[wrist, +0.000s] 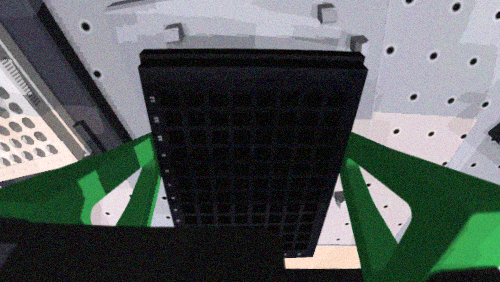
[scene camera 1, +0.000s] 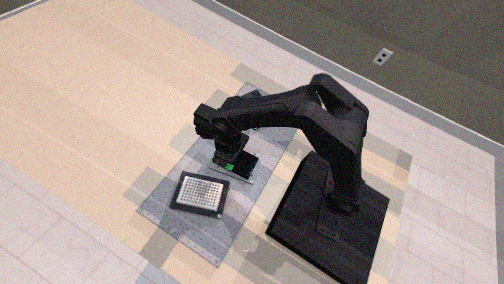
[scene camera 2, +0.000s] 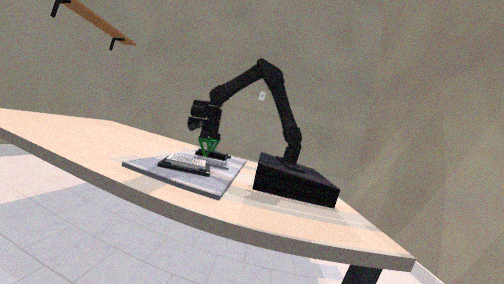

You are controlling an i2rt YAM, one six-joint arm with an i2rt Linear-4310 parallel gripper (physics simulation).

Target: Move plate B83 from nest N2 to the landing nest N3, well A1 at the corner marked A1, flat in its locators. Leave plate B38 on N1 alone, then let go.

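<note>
Black well plate B83 [scene camera 1: 247, 163] [scene camera 2: 216, 154] [wrist: 251, 140] sits at nest N2 in the middle of the grey perforated board [scene camera 1: 197, 233] [scene camera 2: 211, 183] [wrist: 419, 70]. Its row numbers run along its left edge in the wrist view. My gripper [scene camera 1: 232, 164] [scene camera 2: 207, 152] [wrist: 250, 141] is down over it, and its green fingers press on the plate's two long sides. White plate B38 [scene camera 1: 199, 192] [scene camera 2: 185, 160] [wrist: 20, 140] lies on its black nest N1 [scene camera 1: 176, 203] at the near end of the board. I cannot tell whether B83 is off its nest.
Small grey locator blocks [wrist: 174, 31] [wrist: 325, 12] stand around the black plate's far end. A dark nest part [scene camera 1: 254, 93] at the board's far end is mostly hidden behind the arm. The arm's black base [scene camera 1: 317, 226] [scene camera 2: 296, 180] stands right of the board.
</note>
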